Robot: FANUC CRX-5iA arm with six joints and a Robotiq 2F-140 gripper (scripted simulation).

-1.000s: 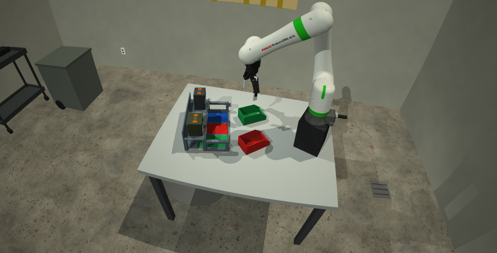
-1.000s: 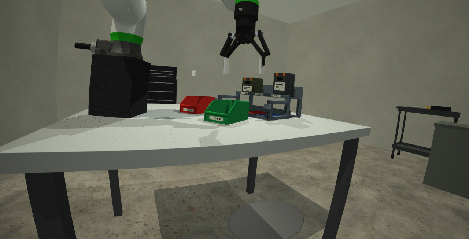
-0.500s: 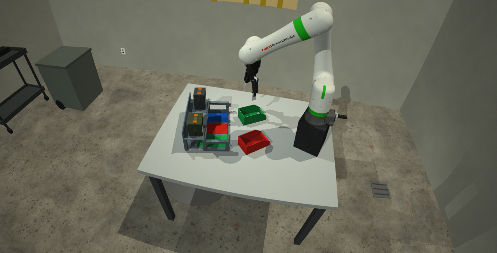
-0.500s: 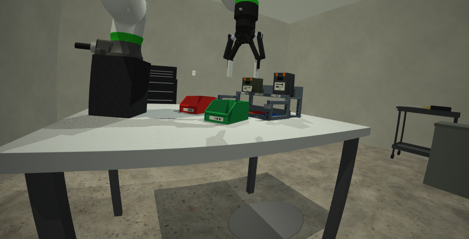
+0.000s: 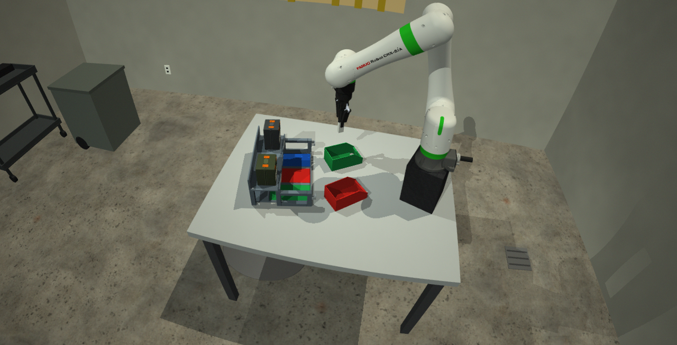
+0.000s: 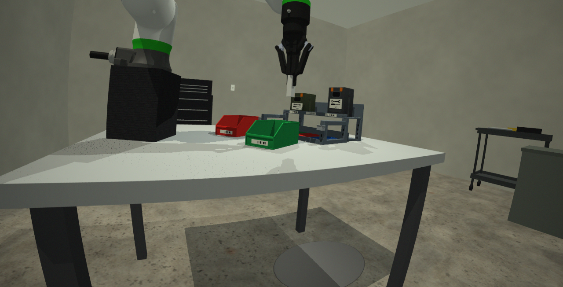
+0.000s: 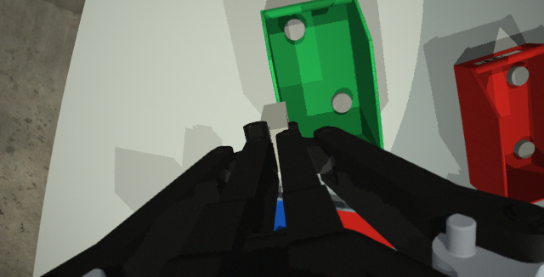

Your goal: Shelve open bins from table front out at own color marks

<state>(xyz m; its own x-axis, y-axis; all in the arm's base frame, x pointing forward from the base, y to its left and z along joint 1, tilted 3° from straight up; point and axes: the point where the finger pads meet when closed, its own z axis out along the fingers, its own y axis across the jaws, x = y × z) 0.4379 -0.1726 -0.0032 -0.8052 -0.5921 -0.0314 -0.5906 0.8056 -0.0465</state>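
Now: hand 15 cm above the green bin, 4 cm to the right of it and 3 cm past it. From my hand the other things lie so: red bin: 28 cm to the left, 15 cm below, 9 cm behind.
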